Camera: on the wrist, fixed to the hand. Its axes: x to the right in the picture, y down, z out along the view.
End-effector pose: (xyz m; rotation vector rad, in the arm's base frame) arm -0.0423 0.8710 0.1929 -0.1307 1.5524 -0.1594
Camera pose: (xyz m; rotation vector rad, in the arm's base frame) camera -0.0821 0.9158 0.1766 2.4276 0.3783 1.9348
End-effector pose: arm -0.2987 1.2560 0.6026 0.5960 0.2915 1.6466
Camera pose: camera -0.3600 1.2612 0.5939 -0.2682 0.2527 -1.3885
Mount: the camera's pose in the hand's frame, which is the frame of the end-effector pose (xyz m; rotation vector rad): 0.0073 0.0463 -0.0408 -0.3433 -0.3142 -3.1060
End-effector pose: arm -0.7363 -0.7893 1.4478 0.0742 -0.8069 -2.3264
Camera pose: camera -0.7049 -0.8427 1.4423 -0.3715 -0.1899 0.7551
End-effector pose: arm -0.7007 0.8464 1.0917 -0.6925 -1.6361 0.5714
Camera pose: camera -0.6554 0.8837 1.0712 1.8948 -1.1023 -1.8364
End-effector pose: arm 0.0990 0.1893 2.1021 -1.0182 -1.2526 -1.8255
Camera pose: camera 0.1268 0.1361 2.1182 -0.7952 0.7453 0.7656
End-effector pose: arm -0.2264 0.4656 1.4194 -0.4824 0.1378 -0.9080
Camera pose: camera -0.2013 0.4698 1.3627 0.5039 0.6620 2.0518
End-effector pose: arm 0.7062 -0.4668 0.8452 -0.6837 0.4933 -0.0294
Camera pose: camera 0.6883 -0.4565 0.7866 1.0448 1.2911 2.6052
